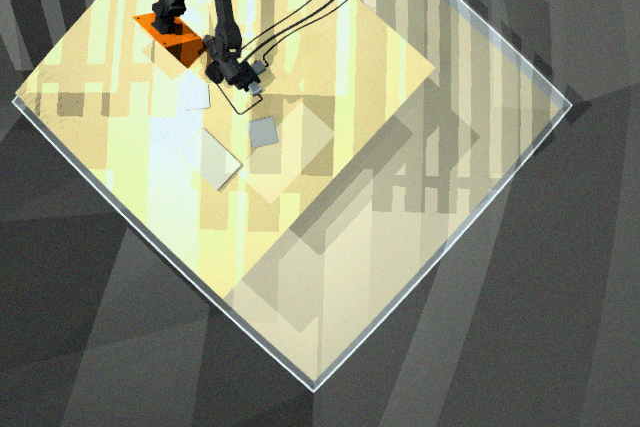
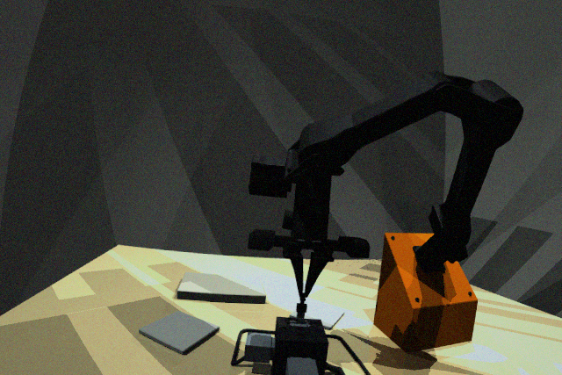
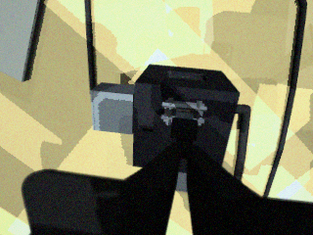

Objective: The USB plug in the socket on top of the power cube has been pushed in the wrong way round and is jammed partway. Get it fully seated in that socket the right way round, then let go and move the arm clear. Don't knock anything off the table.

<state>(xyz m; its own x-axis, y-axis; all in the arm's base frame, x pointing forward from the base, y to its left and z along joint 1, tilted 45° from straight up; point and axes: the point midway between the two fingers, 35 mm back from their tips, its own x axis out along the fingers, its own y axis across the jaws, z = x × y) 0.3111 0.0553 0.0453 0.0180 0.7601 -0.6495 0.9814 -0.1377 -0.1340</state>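
Right now the dark USB plug is 20 mm below my gripper tip. Also, from my gripper tip: plate: 200 mm ahead, 120 mm below, 100 mm to the right.
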